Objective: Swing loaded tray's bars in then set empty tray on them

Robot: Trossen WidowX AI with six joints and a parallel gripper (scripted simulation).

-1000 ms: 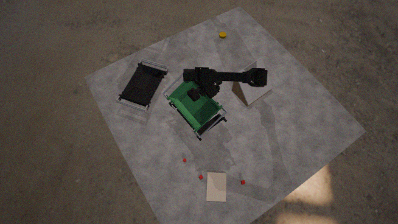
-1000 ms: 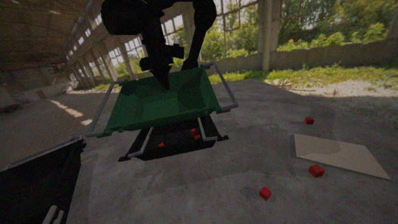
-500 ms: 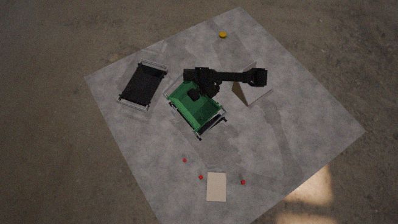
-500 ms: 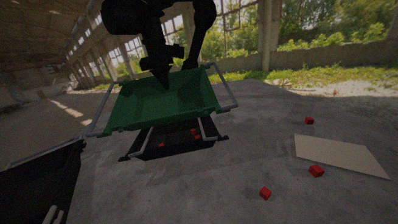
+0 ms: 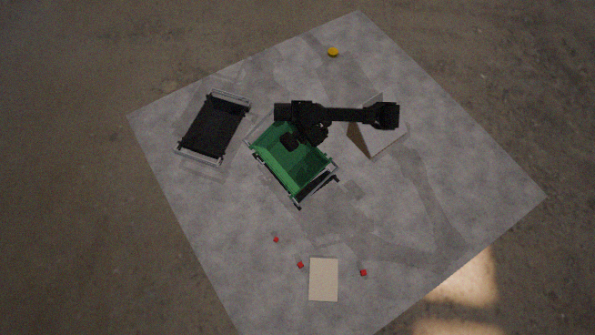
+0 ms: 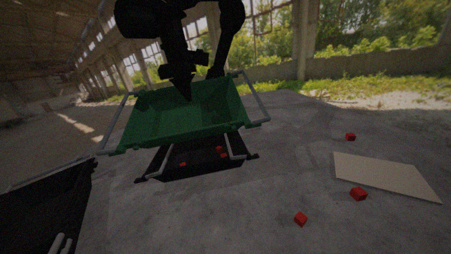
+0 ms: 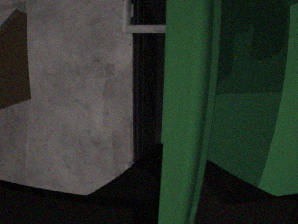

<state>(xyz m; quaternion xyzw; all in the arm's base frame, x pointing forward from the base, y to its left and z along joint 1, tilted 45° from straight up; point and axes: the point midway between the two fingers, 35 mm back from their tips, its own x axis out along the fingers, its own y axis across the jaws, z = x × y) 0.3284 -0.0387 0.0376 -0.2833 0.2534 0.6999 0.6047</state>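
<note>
My gripper tip is now 80 mm short of the green tray and 10 mm to the right of it. Also, from my gripper tip: yellow disc 450 mm behind, 450 mm to the right, 170 mm below; beige card 190 mm ahead, 410 mm to the left, 180 mm below.
</note>
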